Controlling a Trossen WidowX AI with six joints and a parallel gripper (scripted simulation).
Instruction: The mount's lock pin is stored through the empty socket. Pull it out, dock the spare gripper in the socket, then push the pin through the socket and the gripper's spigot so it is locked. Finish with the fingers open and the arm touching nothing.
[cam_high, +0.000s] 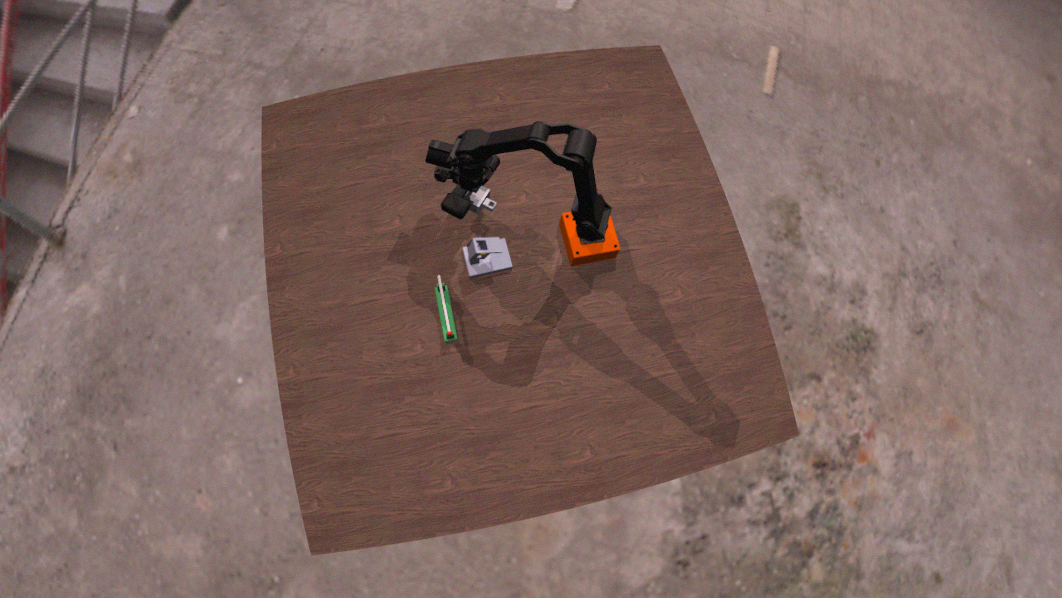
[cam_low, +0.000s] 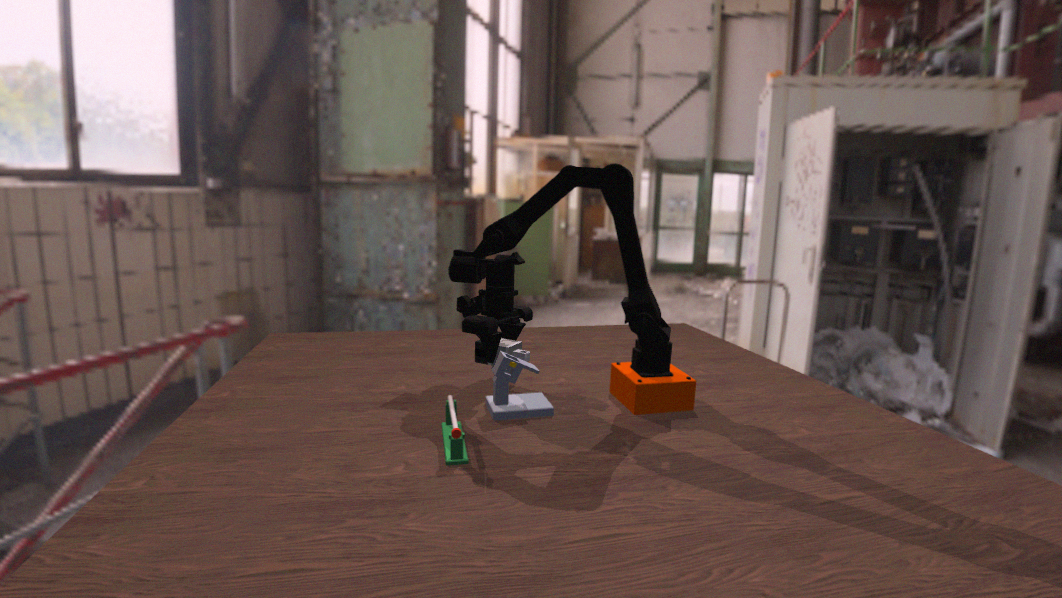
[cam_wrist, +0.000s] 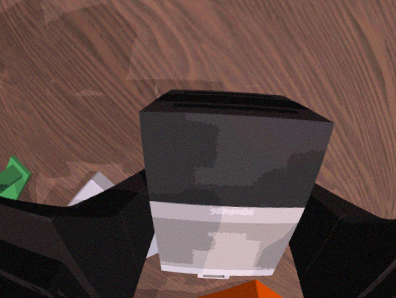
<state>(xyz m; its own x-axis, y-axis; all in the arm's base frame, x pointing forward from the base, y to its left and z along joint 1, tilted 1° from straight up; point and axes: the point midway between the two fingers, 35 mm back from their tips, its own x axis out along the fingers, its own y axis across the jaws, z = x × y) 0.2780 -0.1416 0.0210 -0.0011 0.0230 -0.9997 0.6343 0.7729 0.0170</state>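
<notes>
The grey mount lies 150 mm to the left of my gripper tip and 10 mm behind it. The rest, counted from my gripper tip: green stand 270 mm to the left, 110 mm ahead, 30 mm below; spare gripper 20 mm above, 10 mm to the left, 10 mm behind.
</notes>
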